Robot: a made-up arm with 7 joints. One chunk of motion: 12 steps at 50 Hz.
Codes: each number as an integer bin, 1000 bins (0 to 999) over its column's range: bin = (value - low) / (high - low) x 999, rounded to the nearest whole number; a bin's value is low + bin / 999 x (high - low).
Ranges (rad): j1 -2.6..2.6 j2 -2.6..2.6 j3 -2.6..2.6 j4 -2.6..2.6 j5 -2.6..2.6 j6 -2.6..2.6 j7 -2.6..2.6
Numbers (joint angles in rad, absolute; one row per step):
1: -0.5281 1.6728 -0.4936 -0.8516 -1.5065 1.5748 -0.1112
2: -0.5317 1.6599 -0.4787 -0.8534 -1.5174 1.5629 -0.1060
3: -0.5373 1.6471 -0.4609 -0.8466 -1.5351 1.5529 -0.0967
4: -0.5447 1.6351 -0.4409 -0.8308 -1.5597 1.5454 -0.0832
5: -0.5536 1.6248 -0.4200 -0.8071 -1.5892 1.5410 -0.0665
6: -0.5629 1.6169 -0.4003 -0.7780 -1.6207 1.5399 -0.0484
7: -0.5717 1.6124 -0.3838 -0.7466 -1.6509 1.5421 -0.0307
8: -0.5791 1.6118 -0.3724 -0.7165 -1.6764 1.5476 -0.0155
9: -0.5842 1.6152 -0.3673 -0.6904 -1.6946 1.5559 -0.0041
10: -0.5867 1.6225 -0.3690 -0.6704 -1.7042 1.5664 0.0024
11: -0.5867 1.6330 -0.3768 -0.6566 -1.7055 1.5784 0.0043
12: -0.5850 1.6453 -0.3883 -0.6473 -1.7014 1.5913 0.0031
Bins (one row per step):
1: 398 821 405 336 210 802 478
2: 397 818 408 336 208 800 479
3: 396 816 411 337 205 798 481
4: 395 814 415 340 200 796 484
5: 393 812 419 344 194 796 487
6: 391 810 423 350 188 795 490
7: 390 809 426 356 182 796 494
8: 388 809 428 362 177 797 497
9: 387 810 429 367 174 798 499
10: 387 811 429 371 172 800 500
11: 387 813 427 373 172 803 500
12: 387 816 425 375 173 805 500

